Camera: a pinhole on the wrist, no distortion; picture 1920 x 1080 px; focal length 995.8 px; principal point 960.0 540.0 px. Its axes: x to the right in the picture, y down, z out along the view. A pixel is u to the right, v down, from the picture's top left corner.
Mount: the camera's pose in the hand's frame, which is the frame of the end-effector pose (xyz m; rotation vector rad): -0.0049 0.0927 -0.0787 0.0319 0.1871 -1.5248
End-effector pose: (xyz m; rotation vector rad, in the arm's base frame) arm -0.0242 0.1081 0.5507 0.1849 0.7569 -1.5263
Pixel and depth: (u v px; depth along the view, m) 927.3 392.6 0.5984
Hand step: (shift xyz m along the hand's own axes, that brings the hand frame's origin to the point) -0.0327 0.0256 0.5222
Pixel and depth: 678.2 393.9 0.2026
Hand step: -0.0158 0.1201 0.1319
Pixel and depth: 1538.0 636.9 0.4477
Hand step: 0.0930 -0.2238 0.3214
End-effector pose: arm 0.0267 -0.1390 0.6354 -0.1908 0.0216 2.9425
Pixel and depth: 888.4 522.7 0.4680
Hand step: 0.0335 0.0613 0.3879
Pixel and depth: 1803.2 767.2 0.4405
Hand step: 0.1528 -0.3320 0.2929
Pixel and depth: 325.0 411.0 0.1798
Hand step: -0.0137 0.1803 0.1169
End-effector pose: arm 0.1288 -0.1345 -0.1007 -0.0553 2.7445 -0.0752
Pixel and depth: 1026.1 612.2 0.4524
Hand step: 0.0748 0.0024 0.3596
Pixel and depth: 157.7 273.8 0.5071
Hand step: -0.1022 0.4206 0.4918
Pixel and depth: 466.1 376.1 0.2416
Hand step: -0.0240 0.1761 0.1801
